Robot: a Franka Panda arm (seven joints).
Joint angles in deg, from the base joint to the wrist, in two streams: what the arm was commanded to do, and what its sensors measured. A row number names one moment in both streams.
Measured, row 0: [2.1, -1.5, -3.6, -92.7, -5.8, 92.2, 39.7]
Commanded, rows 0 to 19: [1.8, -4.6, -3.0, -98.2, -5.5, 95.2, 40.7]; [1.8, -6.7, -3.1, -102.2, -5.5, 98.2, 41.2]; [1.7, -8.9, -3.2, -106.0, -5.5, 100.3, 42.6]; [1.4, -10.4, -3.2, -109.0, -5.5, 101.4, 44.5]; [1.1, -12.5, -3.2, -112.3, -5.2, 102.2, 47.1]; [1.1, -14.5, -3.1, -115.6, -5.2, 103.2, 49.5]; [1.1, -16.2, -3.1, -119.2, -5.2, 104.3, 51.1]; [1.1, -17.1, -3.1, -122.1, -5.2, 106.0, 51.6]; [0.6, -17.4, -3.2, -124.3, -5.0, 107.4, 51.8]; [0.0, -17.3, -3.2, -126.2, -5.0, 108.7, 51.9]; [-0.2, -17.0, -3.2, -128.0, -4.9, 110.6, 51.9]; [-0.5, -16.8, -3.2, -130.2, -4.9, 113.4, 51.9]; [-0.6, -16.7, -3.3, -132.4, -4.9, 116.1, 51.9]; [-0.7, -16.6, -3.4, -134.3, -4.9, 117.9, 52.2]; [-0.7, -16.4, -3.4, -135.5, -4.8, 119.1, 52.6]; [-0.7, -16.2, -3.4, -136.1, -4.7, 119.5, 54.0]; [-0.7, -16.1, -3.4, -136.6, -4.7, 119.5, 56.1]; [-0.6, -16.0, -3.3, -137.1, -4.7, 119.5, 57.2]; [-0.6, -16.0, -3.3, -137.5, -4.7, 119.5, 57.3]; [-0.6, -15.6, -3.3, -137.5, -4.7, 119.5, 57.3]
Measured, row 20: [-0.3, -15.2, -3.8, -136.0, -5.4, 118.8, 55.5]
